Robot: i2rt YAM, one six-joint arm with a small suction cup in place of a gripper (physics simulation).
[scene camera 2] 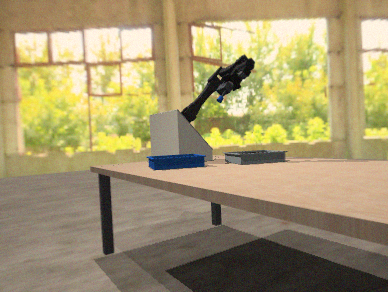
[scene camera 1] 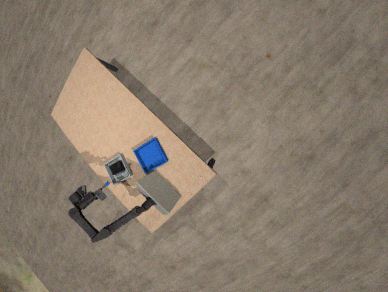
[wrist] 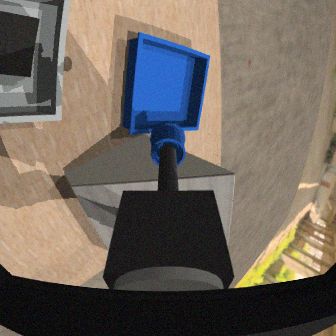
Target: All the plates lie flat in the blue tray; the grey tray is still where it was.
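Where they show: end effector, tool point: (scene camera 2: 219, 101) (scene camera 1: 109, 182) (wrist: 167, 136); arm's base, origin of the base link: (scene camera 2: 177, 128) (scene camera 1: 151, 200).
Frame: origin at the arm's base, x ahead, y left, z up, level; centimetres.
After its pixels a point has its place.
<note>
A dark square plate (scene camera 1: 117, 167) {x 42.7, y 19.5, z -15.1 cm} (wrist: 17, 45) {x 41.7, y 17.8, z -15.1 cm} lies in the grey tray (scene camera 1: 126, 164) {x 39.2, y 11.2, z -17.9 cm} (scene camera 2: 257, 157) {x 51.0, y 16.9, z -16.9 cm} (wrist: 62, 85) {x 33.7, y 11.8, z -14.7 cm}; whether more plates lie under it I cannot tell. The blue tray (scene camera 1: 151, 155) {x 29.1, y -14.6, z -19.5 cm} (scene camera 2: 176, 162) {x 38.6, y -19.1, z -17.0 cm} (wrist: 160, 80) {x 30.7, y -14.7, z -19.4 cm} stands a short way from the grey tray, and its floor shows bare blue with no plate on it. My gripper, a small blue suction cup (scene camera 1: 107, 184) (scene camera 2: 220, 99) (wrist: 168, 145) {x 30.4, y 10.5, z 12.1 cm}, is open and carries nothing. It hangs high in the air, beside the grey tray as seen from above. The inside of both trays is hidden in scene camera 2.
A grey wedge-shaped block (scene camera 1: 159, 191) {x 1.4, y -9.8, z -2.1 cm} (scene camera 2: 166, 134) {x 5.4, y -9.3, z -3.6 cm} (wrist: 115, 162) {x 15.9, y 4.7, z -12.8 cm} stands at the arm's base, close beside the blue tray. The wooden table (scene camera 1: 95, 100) {x 110.0, y -1.9, z -19.7 cm} (scene camera 2: 310, 185) {x 106.3, y -14.3, z -19.7 cm} (wrist: 40, 240) {x -0.4, y 26.7, z -19.7 cm} bears both trays. The black arm (scene camera 1: 120, 224) {x 1.4, y 17.1, z 21.5 cm} (scene camera 2: 200, 101) {x 4.6, y 14.2, z 15.6 cm} bends out past the table's edge.
</note>
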